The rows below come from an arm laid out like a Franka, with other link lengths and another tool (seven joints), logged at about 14 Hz.
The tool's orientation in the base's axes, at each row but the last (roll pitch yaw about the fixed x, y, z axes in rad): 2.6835, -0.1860, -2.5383; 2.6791, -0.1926, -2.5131; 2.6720, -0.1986, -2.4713; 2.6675, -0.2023, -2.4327; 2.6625, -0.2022, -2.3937; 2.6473, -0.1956, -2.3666; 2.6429, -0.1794, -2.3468; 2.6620, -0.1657, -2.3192; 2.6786, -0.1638, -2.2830; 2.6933, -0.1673, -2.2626; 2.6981, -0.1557, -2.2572
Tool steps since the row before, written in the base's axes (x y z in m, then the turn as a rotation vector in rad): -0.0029, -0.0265, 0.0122, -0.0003, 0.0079, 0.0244; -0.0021, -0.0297, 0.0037, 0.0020, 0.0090, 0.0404; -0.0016, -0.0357, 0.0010, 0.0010, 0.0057, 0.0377; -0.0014, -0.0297, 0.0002, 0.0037, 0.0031, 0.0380; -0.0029, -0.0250, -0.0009, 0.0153, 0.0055, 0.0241; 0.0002, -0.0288, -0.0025, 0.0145, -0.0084, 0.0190; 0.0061, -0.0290, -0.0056, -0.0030, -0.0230, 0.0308; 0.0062, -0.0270, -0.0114, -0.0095, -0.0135, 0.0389; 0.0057, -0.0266, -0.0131, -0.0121, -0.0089, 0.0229; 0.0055, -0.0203, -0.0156, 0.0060, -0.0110, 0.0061; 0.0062, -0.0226, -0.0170, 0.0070, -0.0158, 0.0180
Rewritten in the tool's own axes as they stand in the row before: 0.0194, -0.0142, -0.0168, 0.0004, 0.0169, -0.0193; 0.0195, -0.0204, -0.0101, 0.0010, 0.0237, -0.0339; 0.0232, -0.0257, -0.0090, 0.0032, 0.0205, -0.0320; 0.0200, -0.0210, -0.0064, 0.0029, 0.0174, -0.0340; 0.0186, -0.0167, -0.0033, -0.0098, 0.0066, -0.0266; 0.0191, -0.0212, -0.0042, -0.0007, -0.0050, -0.0248; 0.0152, -0.0257, -0.0044, 0.0237, 0.0006, -0.0304; 0.0135, -0.0267, 0.0017, 0.0225, 0.0145, -0.0327; 0.0141, -0.0264, 0.0043, 0.0182, 0.0120, -0.0166; 0.0094, -0.0230, 0.0082, 0.0056, -0.0082, -0.0098; 0.0108, -0.0254, 0.0089, 0.0105, -0.0068, -0.0216
